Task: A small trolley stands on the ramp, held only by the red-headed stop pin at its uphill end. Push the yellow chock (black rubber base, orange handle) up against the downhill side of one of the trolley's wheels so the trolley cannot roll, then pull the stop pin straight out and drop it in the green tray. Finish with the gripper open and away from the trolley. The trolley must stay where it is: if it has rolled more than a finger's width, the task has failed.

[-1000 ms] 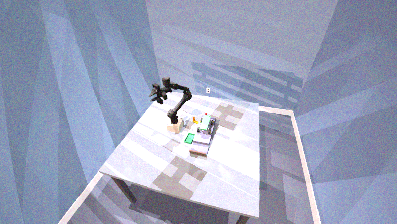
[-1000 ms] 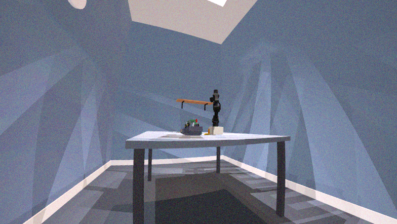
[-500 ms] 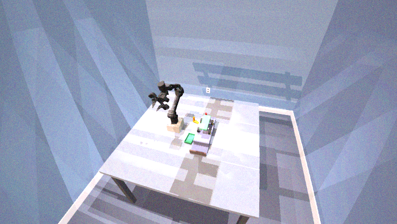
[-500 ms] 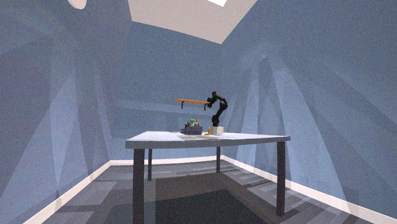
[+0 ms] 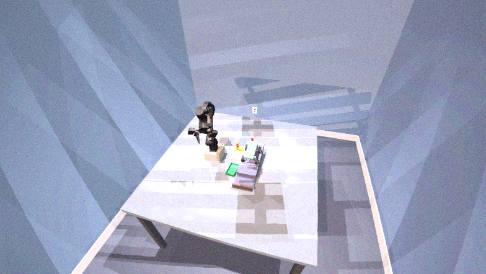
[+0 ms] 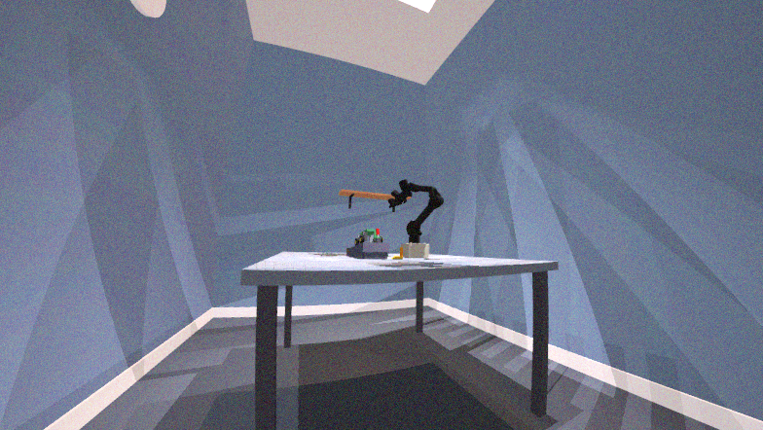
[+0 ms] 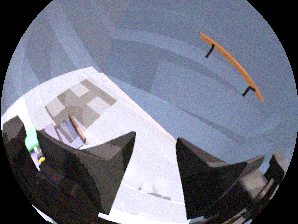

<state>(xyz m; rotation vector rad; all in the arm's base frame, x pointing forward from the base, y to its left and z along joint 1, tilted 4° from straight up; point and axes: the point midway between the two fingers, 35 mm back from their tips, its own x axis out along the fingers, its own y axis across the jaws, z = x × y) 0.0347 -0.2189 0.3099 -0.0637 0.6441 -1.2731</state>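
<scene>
Now: gripper tip 17 cm short of the yellow chock, 37 cm to the right of it and 35 cm above it. Also, from my gripper tip: green-topped trolley (29 cm ahead, 22 cm to the left, 26 cm below); then grey ramp (29 cm ahead, 22 cm to the left, 33 cm below); then brown ramp lip (25 cm ahead, 5 cm to the right, 34 cm below).
</scene>
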